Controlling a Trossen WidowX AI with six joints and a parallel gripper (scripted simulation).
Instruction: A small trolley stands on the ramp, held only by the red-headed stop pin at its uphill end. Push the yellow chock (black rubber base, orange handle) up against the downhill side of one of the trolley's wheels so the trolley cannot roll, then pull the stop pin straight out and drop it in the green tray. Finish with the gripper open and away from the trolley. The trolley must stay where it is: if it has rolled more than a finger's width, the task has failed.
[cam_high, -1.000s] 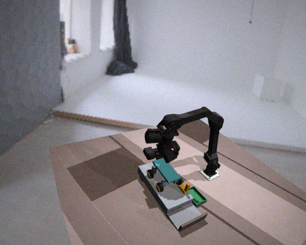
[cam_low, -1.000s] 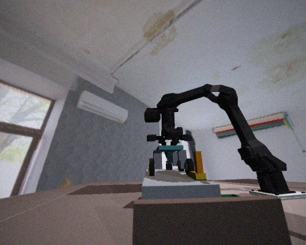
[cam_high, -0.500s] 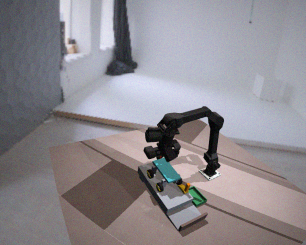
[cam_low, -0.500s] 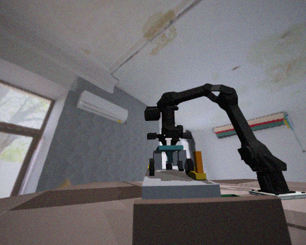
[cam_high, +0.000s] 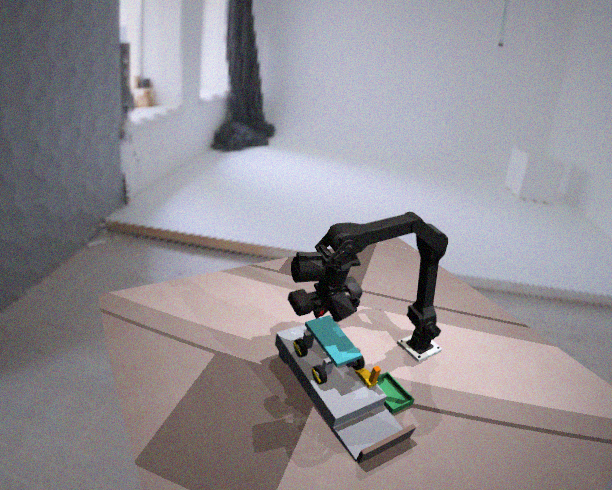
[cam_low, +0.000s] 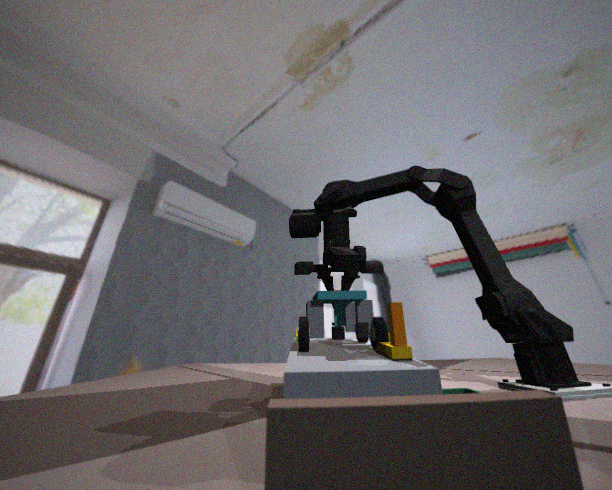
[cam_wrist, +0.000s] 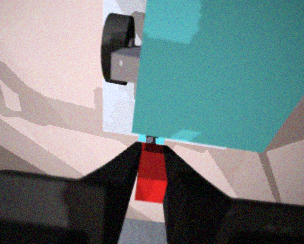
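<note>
Now: the yellow chock 19 cm to the left of my gripper tip, 6 cm below it and 3 cm behind it. Round my gripper tip: brown lip: 36 cm to the left, 12 cm below, 4 cm ahead; then trolley: 10 cm to the left, 4 cm below, 3 cm ahead; then red-headed stop pin: right at my gripper tip.
</note>
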